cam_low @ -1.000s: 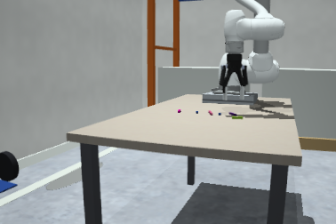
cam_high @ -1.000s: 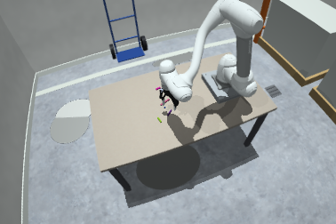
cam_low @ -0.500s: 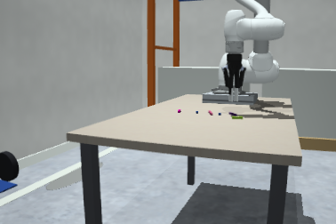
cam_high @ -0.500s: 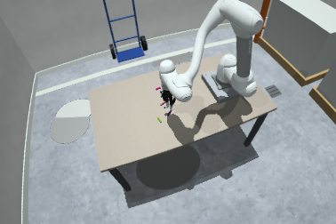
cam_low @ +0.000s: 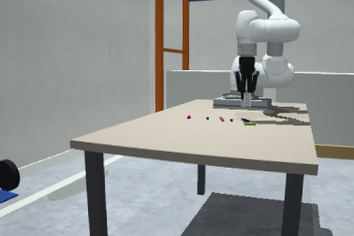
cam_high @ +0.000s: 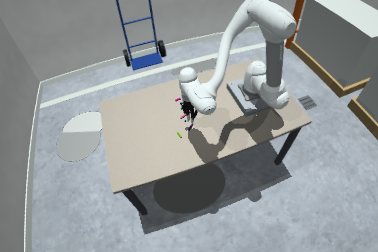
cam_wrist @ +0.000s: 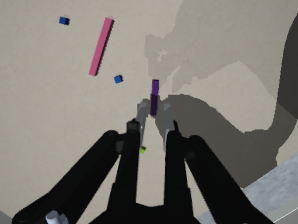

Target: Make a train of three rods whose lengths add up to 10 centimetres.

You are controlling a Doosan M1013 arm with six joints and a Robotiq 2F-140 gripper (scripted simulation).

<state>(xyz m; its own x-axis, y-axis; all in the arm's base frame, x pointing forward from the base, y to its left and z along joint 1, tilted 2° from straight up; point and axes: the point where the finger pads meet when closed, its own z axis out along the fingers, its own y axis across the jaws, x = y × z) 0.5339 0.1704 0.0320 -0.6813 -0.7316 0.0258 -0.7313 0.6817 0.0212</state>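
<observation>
My gripper is now 10 cm above the purple rod. Round my hand: lime rod (10 cm below, 9 cm ahead, 5 cm to the left); then pink rod (12 cm to the right, 10 cm below, 1 cm ahead).
</observation>
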